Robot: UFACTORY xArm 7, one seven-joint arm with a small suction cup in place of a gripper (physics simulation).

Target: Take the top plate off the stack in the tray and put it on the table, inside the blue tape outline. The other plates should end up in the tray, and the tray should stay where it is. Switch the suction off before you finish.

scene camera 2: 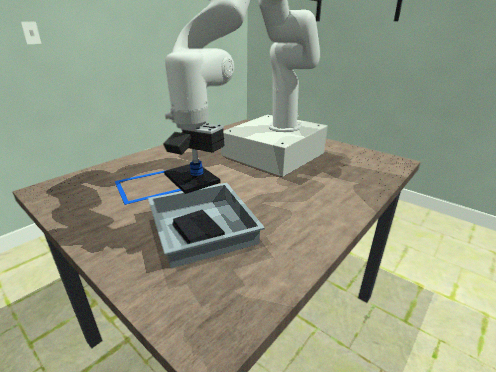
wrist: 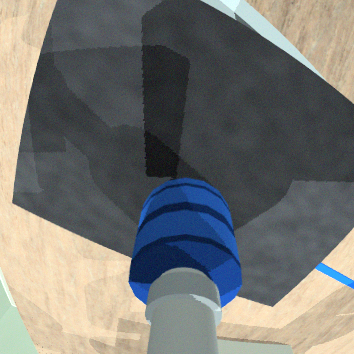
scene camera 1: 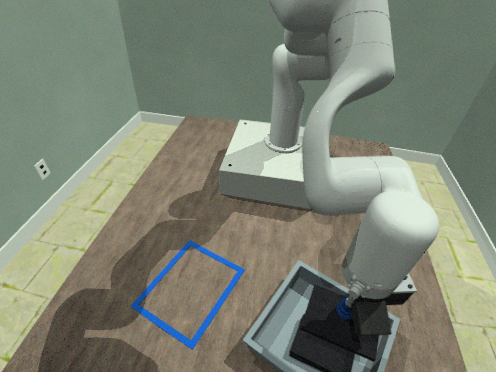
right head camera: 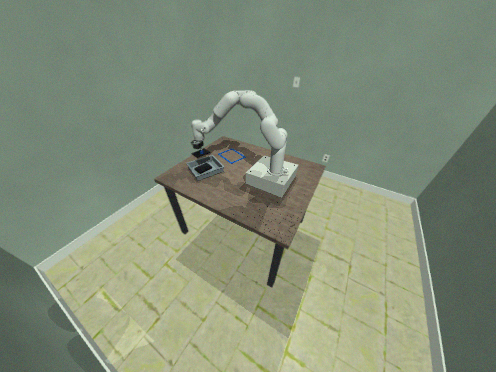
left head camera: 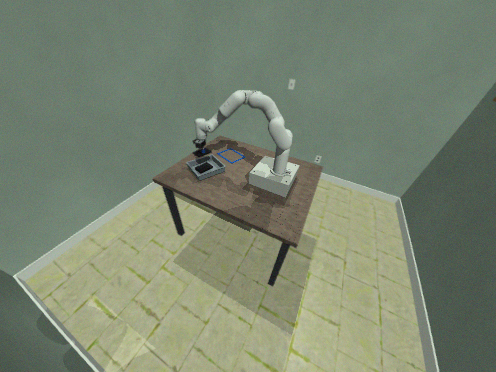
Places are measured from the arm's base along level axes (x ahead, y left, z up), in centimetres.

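Pixels of known places: hand, its tool point: (scene camera 2: 197, 177) (wrist: 184, 203) (scene camera 1: 343, 313) (right head camera: 202, 154) (left head camera: 203, 153); arm's base, origin of its link: (scene camera 2: 284, 127) (scene camera 1: 283, 142) (right head camera: 275, 171) (left head camera: 278, 171).
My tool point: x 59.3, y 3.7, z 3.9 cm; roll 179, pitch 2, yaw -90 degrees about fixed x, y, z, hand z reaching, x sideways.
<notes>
Ahead of a thing's pixels: the offset from my tool point to its top centre. Level surfaces: height alone.
My suction cup (scene camera 1: 343, 316) (scene camera 2: 196, 174) (wrist: 185, 184) is blue and holds the black top plate {dx +1.4, dy -0.7, dz +1.3 cm} (scene camera 1: 320, 311) (scene camera 2: 179, 175) (wrist: 245, 110) from above, roughly level. In scene camera 2 the plate hangs in the air, above and apart from the black plates {dx +1.2, dy -0.2, dz -12.7 cm} (scene camera 2: 197, 226) (scene camera 1: 315, 353) (left head camera: 204, 167) left in the grey tray {dx -0.8, dy -0.3, dz -9.9 cm} (scene camera 2: 215, 249) (scene camera 1: 272, 301). How many plates are left there I cannot tell. The blue tape outline (scene camera 1: 163, 326) (scene camera 2: 121, 192) (wrist: 335, 276) lies on the table beside the tray; the held plate is not over it in scene camera 1.
The white base block (scene camera 1: 260, 186) (scene camera 2: 250, 152) of the arm stands on the brown wooden table {dz -14.9 cm} (scene camera 1: 260, 240) (scene camera 2: 310, 220). In scene camera 1 the tray is right of the outline, with a strip of table between them. Arm shadows fall across the table and the outline.
</notes>
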